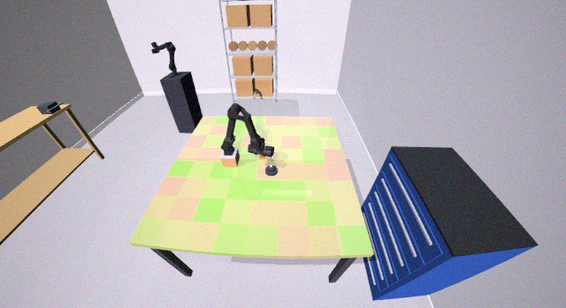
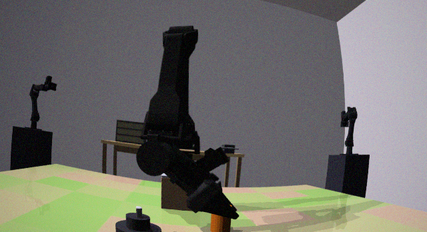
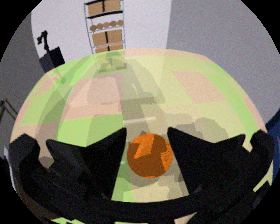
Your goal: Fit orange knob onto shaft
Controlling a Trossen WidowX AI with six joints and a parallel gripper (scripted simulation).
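The orange knob lies 2 cm to the right of my gripper tip and 1 cm above it. Round my gripper tip: round black pedestal (8 cm ahead, 18 cm to the right, 1 cm below).
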